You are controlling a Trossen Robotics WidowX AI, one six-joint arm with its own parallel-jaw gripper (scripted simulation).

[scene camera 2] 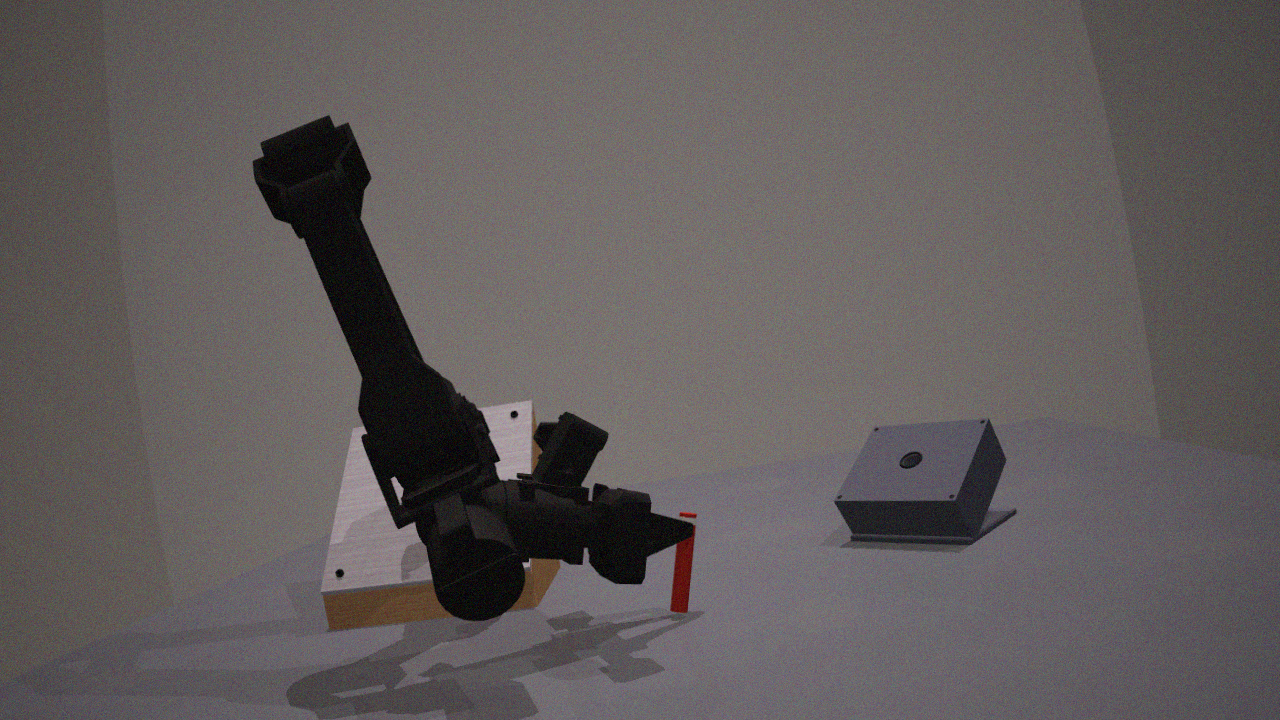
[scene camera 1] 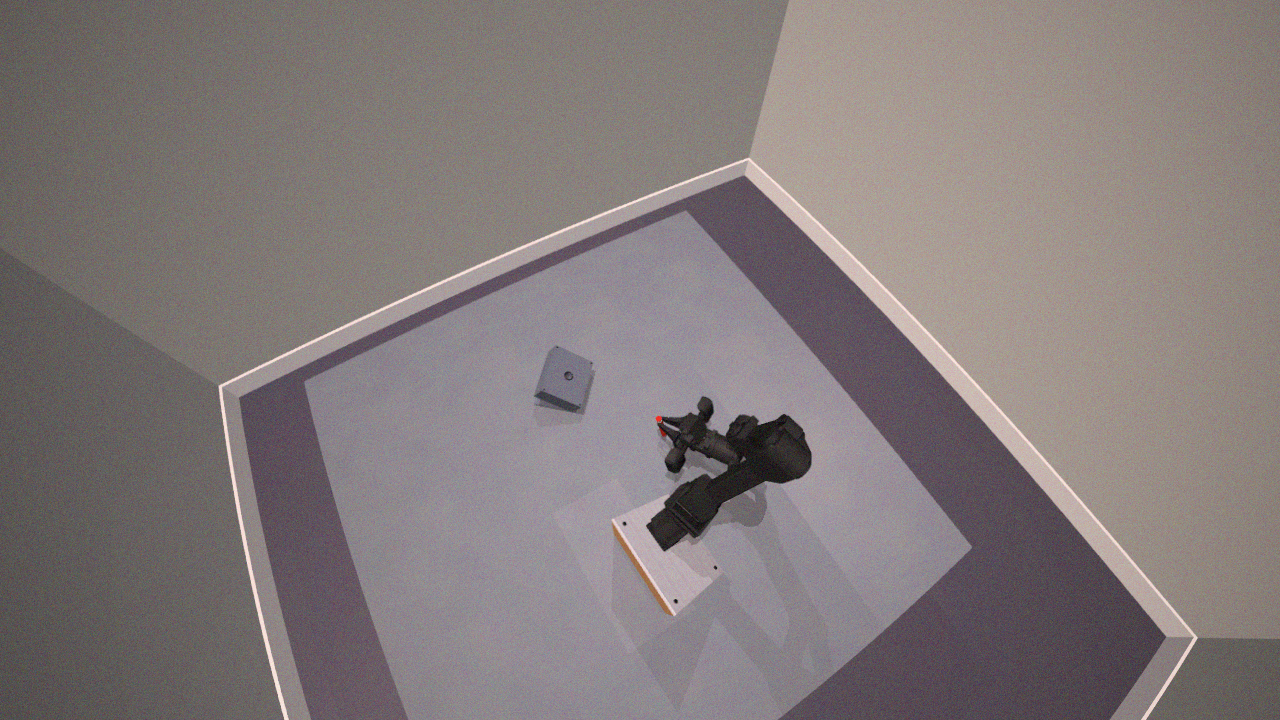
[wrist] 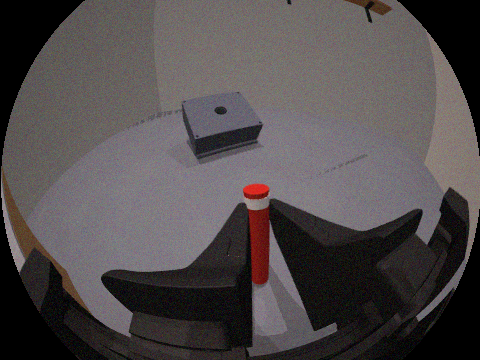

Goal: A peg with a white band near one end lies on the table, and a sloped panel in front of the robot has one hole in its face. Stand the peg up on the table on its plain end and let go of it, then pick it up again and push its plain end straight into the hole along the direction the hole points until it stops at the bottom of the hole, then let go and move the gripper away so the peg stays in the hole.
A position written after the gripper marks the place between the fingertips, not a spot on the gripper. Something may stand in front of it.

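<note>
A grey sloped panel [scene camera 2: 964,458] is visible in scene camera 2; scene camera 1 shows the grey sloped panel [scene camera 1: 567,394] too, as does the wrist view, with the grey sloped panel [wrist: 240,124]. There is also a red peg [scene camera 2: 682,568], which the wrist view shows as well, the red peg [wrist: 256,196]. The gripper [scene camera 2: 687,528] carries the red peg, and the gripper can also be seen in scene camera 1 [scene camera 1: 659,420] and in the wrist view [wrist: 256,208].
</note>
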